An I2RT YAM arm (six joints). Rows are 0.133 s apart.
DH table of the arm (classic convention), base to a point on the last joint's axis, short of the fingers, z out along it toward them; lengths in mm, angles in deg. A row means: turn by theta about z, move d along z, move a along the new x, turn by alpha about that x. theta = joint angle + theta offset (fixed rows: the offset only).
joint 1: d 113.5  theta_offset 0  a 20  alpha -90
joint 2: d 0  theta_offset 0  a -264  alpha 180
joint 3: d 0  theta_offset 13.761  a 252.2  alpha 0
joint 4: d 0  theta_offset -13.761  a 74  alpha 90
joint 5: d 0  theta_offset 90  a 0  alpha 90
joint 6: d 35.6  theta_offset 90  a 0  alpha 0
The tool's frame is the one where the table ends.
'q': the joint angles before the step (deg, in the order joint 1, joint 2, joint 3, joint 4, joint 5, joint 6). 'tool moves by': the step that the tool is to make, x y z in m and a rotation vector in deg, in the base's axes. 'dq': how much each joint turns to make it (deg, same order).
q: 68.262 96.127 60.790 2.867 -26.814 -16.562
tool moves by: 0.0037 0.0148 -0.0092 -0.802 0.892 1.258
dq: 0.207 4.084 2.870 0.074 -1.172 -0.142
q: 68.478 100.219 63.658 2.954 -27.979 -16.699
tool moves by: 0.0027 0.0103 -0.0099 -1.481 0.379 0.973
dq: 0.137 3.211 2.183 -0.828 -0.582 -0.715
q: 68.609 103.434 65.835 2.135 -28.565 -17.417
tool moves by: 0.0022 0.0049 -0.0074 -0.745 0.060 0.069
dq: -0.034 1.813 0.799 0.171 0.043 -0.268
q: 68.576 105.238 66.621 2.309 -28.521 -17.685
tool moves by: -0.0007 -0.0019 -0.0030 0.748 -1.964 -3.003
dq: 0.277 -0.440 -1.837 3.126 3.576 0.708
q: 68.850 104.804 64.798 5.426 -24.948 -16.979
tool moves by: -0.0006 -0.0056 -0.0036 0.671 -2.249 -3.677
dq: 0.137 -1.011 -2.743 3.410 4.203 0.623
